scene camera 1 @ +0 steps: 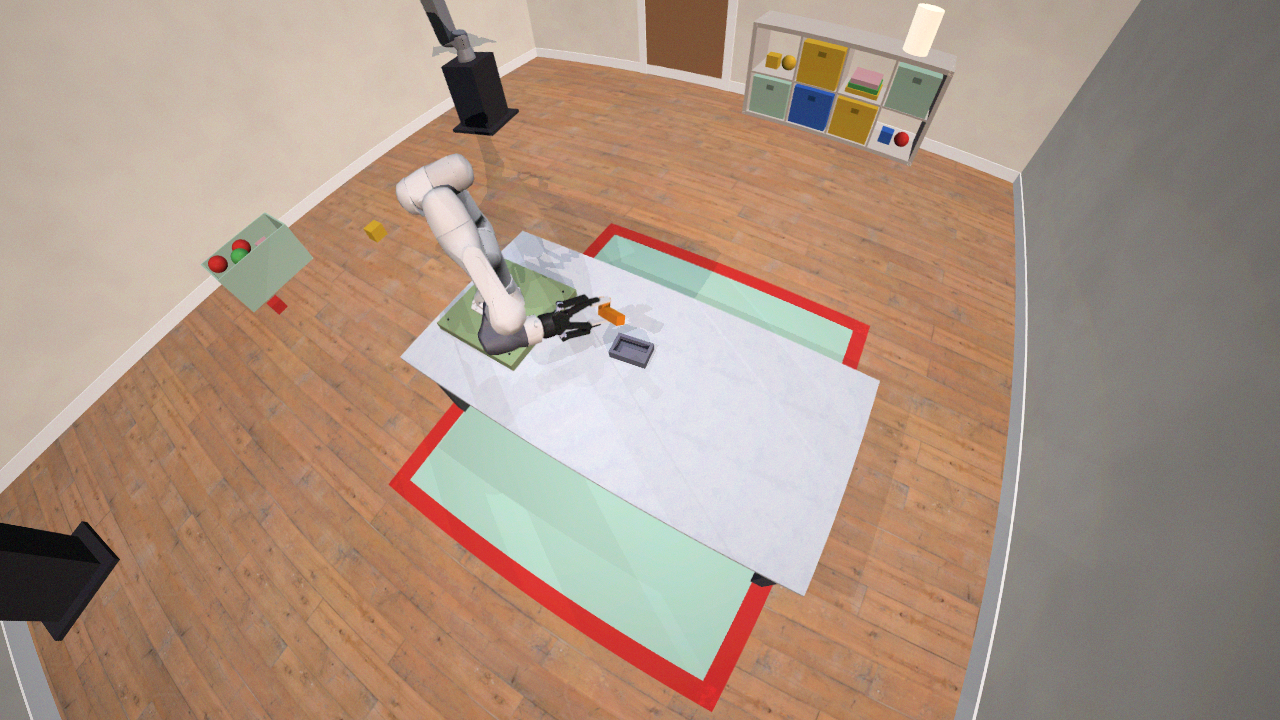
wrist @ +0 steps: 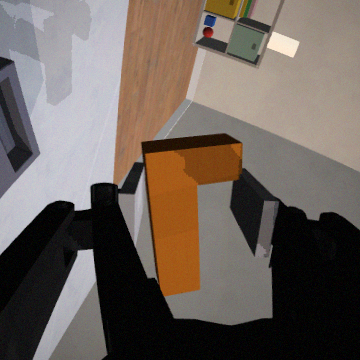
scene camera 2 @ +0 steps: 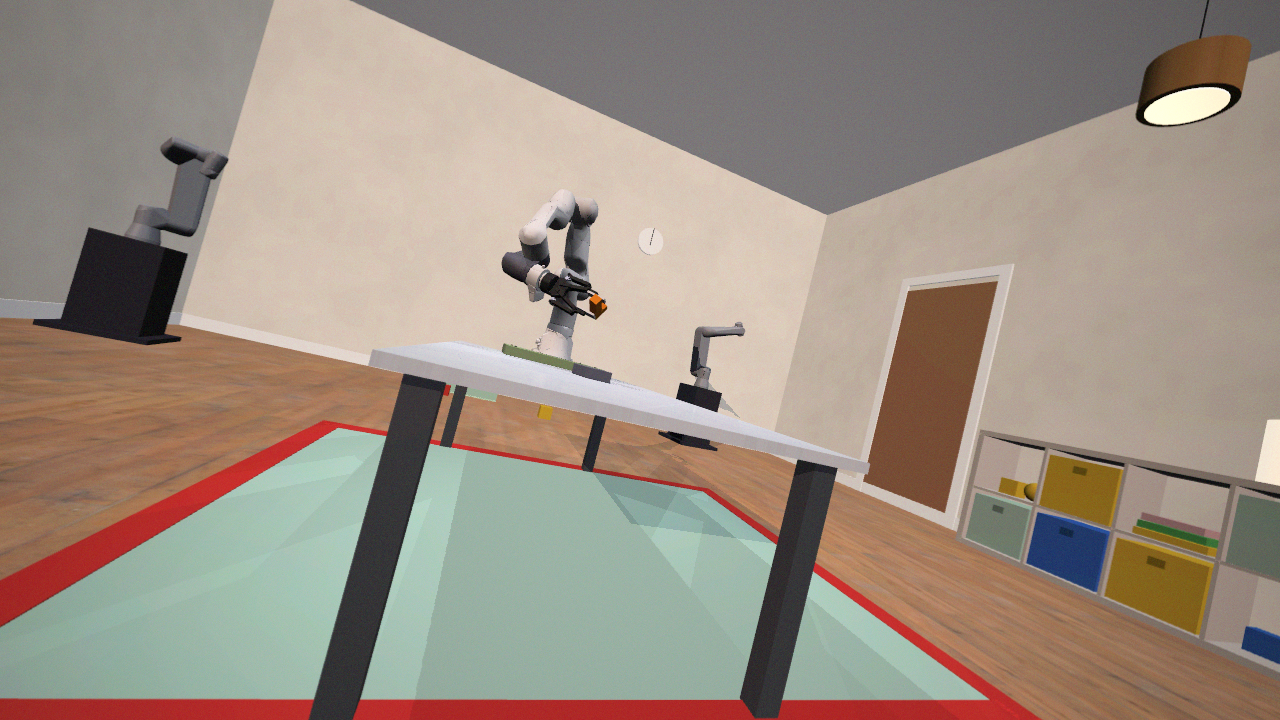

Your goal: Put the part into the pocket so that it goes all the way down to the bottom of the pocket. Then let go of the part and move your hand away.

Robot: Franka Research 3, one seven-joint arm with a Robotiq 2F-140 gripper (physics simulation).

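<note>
The part is an orange L-shaped block [scene camera 1: 612,314] [scene camera 2: 597,307] [wrist: 175,220]. My gripper [scene camera 1: 597,315] [scene camera 2: 594,302] [wrist: 188,185] is shut on it and holds it in the air above the table, with the fingers pointing nearly level. In the wrist view the long arm of the L runs back toward the palm and the short arm crosses between the finger pads at the far end. The pocket is in a dark grey block [scene camera 1: 631,361] [scene camera 2: 591,373] [wrist: 26,145] on the table. The part is apart from the pocket; the pocket's floor is partly hidden in the wrist view.
The pale table [scene camera 1: 733,429] [scene camera 2: 698,422] carries the green base plate [scene camera 1: 546,288] [scene camera 2: 523,354] under the arm, close to the grey block. A shelf unit [scene camera 1: 841,28] stands against the far wall. A yellow cube [scene camera 1: 375,231] and a green bin [scene camera 1: 277,268] are on the floor behind the arm.
</note>
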